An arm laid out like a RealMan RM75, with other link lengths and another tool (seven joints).
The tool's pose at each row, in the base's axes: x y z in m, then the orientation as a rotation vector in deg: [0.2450 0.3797 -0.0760 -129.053 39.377 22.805]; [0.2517 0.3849 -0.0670 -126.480 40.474 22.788]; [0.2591 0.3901 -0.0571 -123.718 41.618 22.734]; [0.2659 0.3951 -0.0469 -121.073 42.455 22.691]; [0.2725 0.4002 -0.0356 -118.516 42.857 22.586]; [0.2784 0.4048 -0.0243 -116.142 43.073 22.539]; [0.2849 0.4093 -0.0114 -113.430 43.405 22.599]
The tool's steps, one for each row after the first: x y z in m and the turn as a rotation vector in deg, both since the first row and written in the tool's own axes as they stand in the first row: [-0.0006 -0.0120 -0.0028 2.290 -0.415 1.042]; [-0.0011 -0.0249 -0.0064 4.749 -0.839 2.153]; [-0.0022 -0.0376 -0.0102 7.113 -1.335 3.057]; [-0.0040 -0.0508 -0.0147 9.451 -1.914 3.632]; [-0.0061 -0.0633 -0.0195 11.617 -2.540 4.081]; [-0.0085 -0.0769 -0.0255 14.040 -3.299 4.709]
